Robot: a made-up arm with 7 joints. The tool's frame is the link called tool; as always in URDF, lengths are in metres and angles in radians.
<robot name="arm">
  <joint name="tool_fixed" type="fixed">
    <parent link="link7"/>
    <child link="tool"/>
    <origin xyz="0.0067 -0.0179 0.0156" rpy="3.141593 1.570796 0"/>
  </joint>
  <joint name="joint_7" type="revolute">
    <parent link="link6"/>
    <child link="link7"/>
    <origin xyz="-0.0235 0.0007 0.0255" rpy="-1.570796 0 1.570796"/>
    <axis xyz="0 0 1"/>
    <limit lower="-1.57" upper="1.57"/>
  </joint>
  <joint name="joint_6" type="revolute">
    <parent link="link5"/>
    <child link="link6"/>
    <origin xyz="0.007 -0.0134 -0.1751" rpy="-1.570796 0 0"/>
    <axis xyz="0 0 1"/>
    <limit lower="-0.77" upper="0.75"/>
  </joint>
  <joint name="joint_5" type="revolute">
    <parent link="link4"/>
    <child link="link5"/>
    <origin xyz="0.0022 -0.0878 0.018" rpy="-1.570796 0 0"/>
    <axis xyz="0 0 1"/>
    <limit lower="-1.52" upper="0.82"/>
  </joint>
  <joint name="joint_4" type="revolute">
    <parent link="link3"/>
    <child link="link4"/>
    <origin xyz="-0.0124 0.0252 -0.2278" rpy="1.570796 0 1.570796"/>
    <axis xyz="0 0 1"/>
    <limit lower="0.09" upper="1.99"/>
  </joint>
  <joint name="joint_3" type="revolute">
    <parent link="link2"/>
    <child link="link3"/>
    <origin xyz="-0.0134 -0.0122 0.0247" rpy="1.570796 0 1.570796"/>
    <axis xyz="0 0 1"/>
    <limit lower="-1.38" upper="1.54"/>
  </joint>
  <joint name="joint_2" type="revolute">
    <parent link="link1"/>
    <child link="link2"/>
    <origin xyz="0.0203 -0.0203 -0.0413" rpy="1.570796 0 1.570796"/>
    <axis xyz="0 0 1"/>
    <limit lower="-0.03" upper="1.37"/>
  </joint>
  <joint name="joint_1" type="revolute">
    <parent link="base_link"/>
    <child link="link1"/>
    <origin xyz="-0.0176 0.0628 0.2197" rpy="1.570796 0 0"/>
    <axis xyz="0 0 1"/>
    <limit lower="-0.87" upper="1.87"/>
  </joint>
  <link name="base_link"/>
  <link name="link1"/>
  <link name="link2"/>
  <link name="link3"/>
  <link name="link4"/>
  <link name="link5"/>
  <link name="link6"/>
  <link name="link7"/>
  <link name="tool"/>
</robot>
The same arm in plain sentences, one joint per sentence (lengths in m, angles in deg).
The arm has seven revolute joints in a row. What follows holds with every joint at zero, and every direction is one of the base frame's.
Joint 1 is mounted 0.0176 m along -x and 0.0628 m along +y and 0.2197 m along +z from the base frame's origin and turns about -y, from -49.85 to 107.14 deg.
Joint 2 is mounted 0.0203 m along +x and 0.0413 m along +y and 0.0203 m along -z from joint 1 and turns about +x, from -1.72 to 78.5 deg.
Joint 3 is mounted 0.0247 m along +x and 0.0122 m along +y and 0.0134 m along -z from joint 2 and turns about +z, from -79.07 to 88.24 deg.
Joint 4 is mounted 0.0252 m along +x and 0.0124 m along +y and 0.2278 m along -z from joint 3 and turns about -y, from 5.16 to 114.02 deg.
Joint 5 is mounted 0.0022 m along +x and 0.018 m along -y and 0.0878 m along -z from joint 4 and turns about +z, from -87.09 to 46.98 deg.
Joint 6 is mounted 0.007 m along +x and 0.0134 m along -y and 0.1751 m along -z from joint 5 and turns about +y, from -44.12 to 42.97 deg.
Joint 7 is mounted 0.0235 m along -x and 0.0255 m along +y and 0.0007 m along -z from joint 6 and turns about -x, from -89.95 to 89.95 deg.
The tool frame, which is the frame that the pose is given for, is mounted 0.0156 m along -x and 0.0179 m along +y and 0.0067 m along -z from joint 7; its axes are the base frame's turned by roll 0, pitch 0 and yaw 0 deg (as in URDF: about the fixed x, then y, then z).

